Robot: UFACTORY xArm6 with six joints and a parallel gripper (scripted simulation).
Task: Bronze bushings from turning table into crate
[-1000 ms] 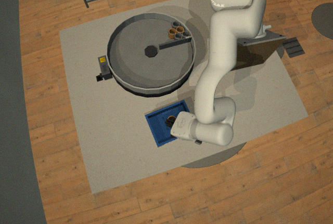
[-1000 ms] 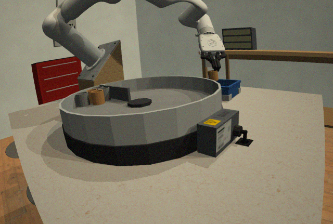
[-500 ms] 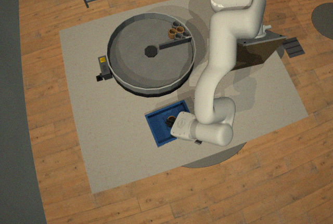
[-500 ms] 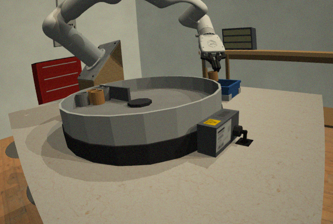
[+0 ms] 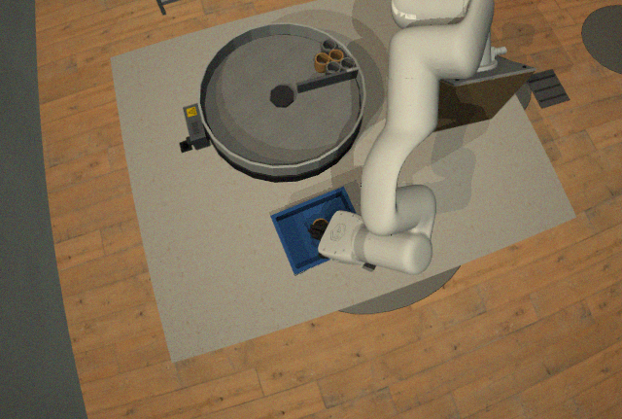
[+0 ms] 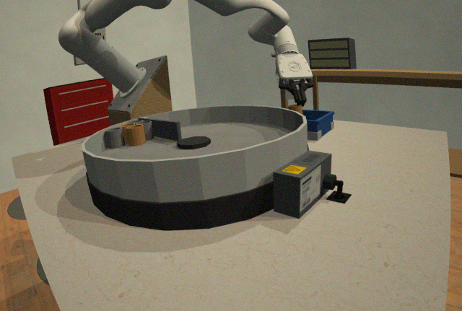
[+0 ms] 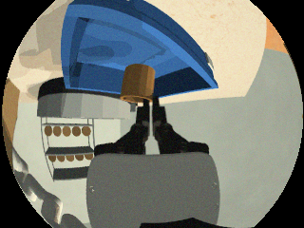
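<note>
Now: hand 1 cm past the blue crate, 1 cm to the left of it and 7 cm above it. The rest, counted from my hand: turning table 2 cm behind, 37 cm to the right, 4 cm below.
</note>
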